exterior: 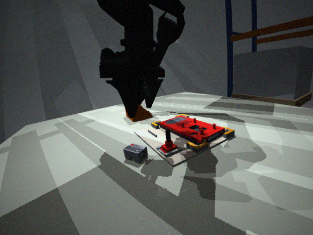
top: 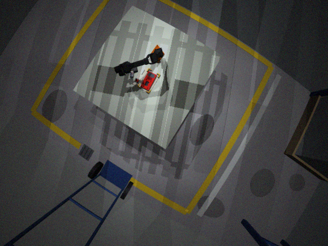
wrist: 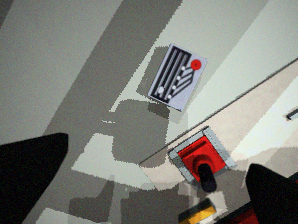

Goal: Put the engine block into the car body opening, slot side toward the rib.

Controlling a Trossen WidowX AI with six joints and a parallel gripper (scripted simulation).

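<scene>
Now: gripper tip 30 mm past the grey engine block, 20 mm to the left of it and 110 mm above it. Also, from my gripper tip: stand 10 mm ahead, 60 mm to the left, 90 mm below; pale base plate 40 mm behind, 160 mm to the left, 110 mm below.
</scene>
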